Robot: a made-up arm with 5 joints. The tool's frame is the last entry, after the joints.
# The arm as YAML. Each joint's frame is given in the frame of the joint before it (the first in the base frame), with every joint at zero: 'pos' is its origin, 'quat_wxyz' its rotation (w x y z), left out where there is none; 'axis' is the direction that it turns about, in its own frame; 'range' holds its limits. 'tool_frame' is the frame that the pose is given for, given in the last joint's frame.
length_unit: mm
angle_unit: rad
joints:
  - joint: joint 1
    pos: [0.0, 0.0, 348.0]
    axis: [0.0, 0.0, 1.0]
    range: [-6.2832, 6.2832]
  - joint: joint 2
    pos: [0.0, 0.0, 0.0]
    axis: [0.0, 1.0, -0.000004]
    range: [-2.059, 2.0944]
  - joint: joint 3
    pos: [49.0, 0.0, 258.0]
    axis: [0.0, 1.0, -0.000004]
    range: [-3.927, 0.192]
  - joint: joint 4
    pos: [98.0, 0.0, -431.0]
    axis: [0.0, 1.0, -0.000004]
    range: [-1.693, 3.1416]
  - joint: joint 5
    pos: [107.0, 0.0, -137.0]
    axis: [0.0, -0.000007, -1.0]
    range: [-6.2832, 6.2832]
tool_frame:
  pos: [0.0, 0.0, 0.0]
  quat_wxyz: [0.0, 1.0, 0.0, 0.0]
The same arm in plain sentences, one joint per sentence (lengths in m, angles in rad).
The arm has five revolute joints in a row. What follows holds with every joint at zero, and every direction is one of the base frame's.
The first joint is mounted 0.348 m along +z from the base frame's origin and turns about +z, from -6.2832 to 6.2832 rad.
The second joint is mounted at the same point as the first joint and turns about +y, from -2.059 to 2.0944 rad.
The third joint is mounted 0.049 m along +x and 0.258 m along +z from the second joint and turns about +y, from -3.927 to 0.192 rad.
The fourth joint is mounted 0.098 m along +x and 0.431 m along -z from the third joint and turns about +y, from -1.693 to 3.1416 rad.
The fifth joint is mounted 0.107 m along +x and 0.137 m along -z from the fourth joint and turns about -z, from -6.2832 to 6.2832 rad.
The tool frame, which is the frame that the pose is given for, is mounted at the same point as the fifth joint; its axes are the base frame's turned by roll 3.1416, pitch 0 and yaw 0 rad (as in URDF: about the fixed x, then y, then z).

